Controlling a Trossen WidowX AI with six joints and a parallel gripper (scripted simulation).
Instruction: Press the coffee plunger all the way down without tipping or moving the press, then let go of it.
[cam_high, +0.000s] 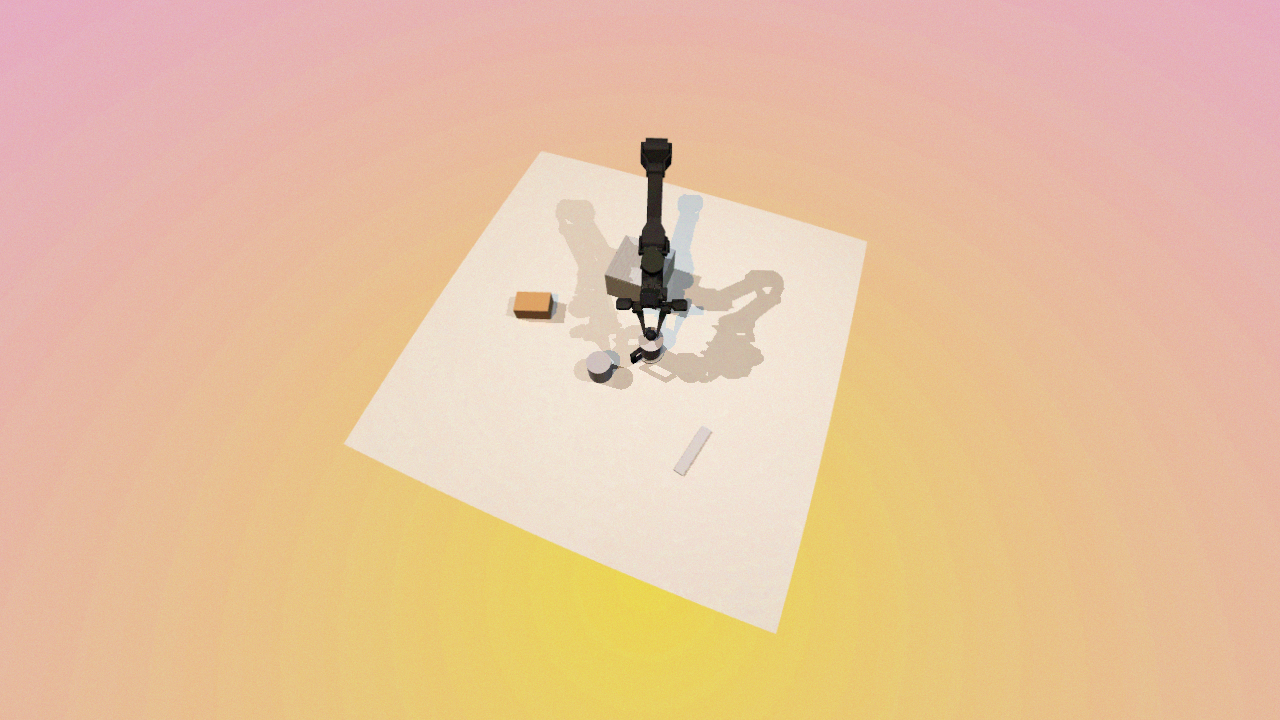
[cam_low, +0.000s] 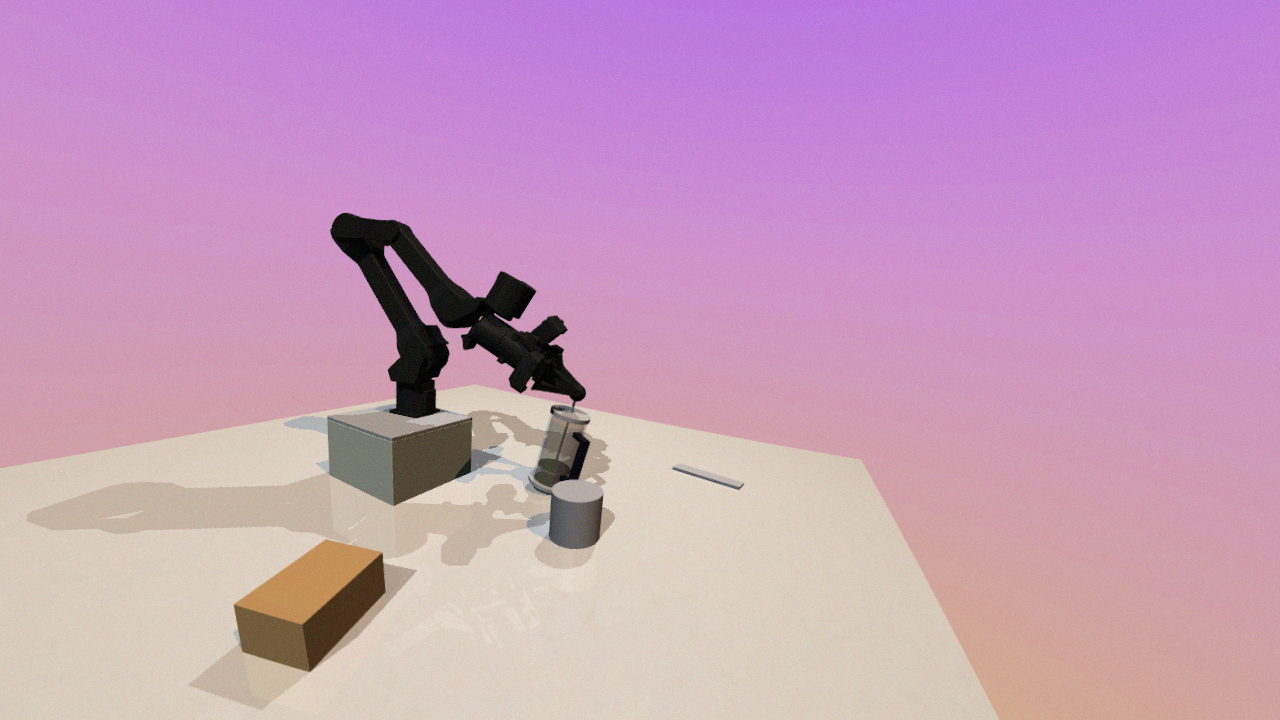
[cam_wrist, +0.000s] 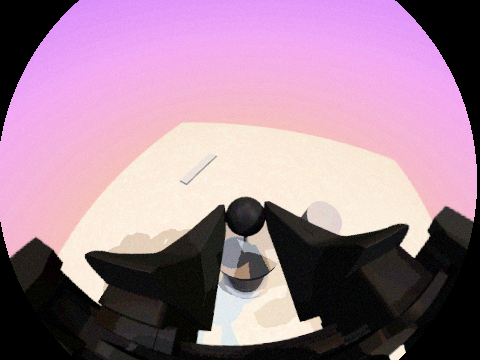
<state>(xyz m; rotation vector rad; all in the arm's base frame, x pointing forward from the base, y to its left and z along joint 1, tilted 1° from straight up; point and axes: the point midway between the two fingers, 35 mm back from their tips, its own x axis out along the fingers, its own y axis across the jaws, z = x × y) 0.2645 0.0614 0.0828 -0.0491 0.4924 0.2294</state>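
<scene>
My gripper tip is now 90 mm above the glass coffee press, 20 mm to the left of it and 10 mm past it. Also, from my gripper tip: grey cup 140 mm to the right, 140 mm below, 60 mm ahead; orange box 410 mm to the right, 150 mm below, 100 mm behind.
</scene>
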